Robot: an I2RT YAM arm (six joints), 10 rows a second.
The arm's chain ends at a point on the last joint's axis. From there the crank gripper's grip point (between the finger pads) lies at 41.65 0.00 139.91 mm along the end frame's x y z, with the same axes.
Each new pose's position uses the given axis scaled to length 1; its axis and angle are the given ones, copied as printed.
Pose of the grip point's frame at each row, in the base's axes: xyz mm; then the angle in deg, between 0 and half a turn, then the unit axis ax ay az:
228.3 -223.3 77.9 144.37 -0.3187 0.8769 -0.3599
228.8 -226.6 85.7 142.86 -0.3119 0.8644 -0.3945
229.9 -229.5 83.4 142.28 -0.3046 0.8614 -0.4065
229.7 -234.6 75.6 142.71 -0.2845 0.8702 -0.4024
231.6 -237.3 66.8 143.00 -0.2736 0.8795 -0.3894
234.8 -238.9 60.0 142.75 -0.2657 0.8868 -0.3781
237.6 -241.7 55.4 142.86 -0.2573 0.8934 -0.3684
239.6 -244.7 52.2 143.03 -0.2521 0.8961 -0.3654
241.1 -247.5 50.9 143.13 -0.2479 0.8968 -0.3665
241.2 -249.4 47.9 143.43 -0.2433 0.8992 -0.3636
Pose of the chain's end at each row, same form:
153.9 -139.4 171.4 144.37 -0.3187 0.8769 -0.3599
150.8 -137.1 170.6 142.86 -0.3119 0.8644 -0.3945
151.2 -137.9 165.4 142.28 -0.3046 0.8614 -0.4065
154.3 -142.1 159.6 142.71 -0.2845 0.8702 -0.4024
158.4 -146.4 154.4 143.00 -0.2736 0.8795 -0.3894
162.3 -150.0 150.3 142.75 -0.2657 0.8868 -0.3781
166.6 -154.2 148.2 142.86 -0.2573 0.8934 -0.3684
169.5 -157.4 145.9 143.03 -0.2521 0.8961 -0.3654
171.7 -159.7 144.6 143.13 -0.2479 0.8968 -0.3665
172.9 -161.7 142.6 143.43 -0.2433 0.8992 -0.3636

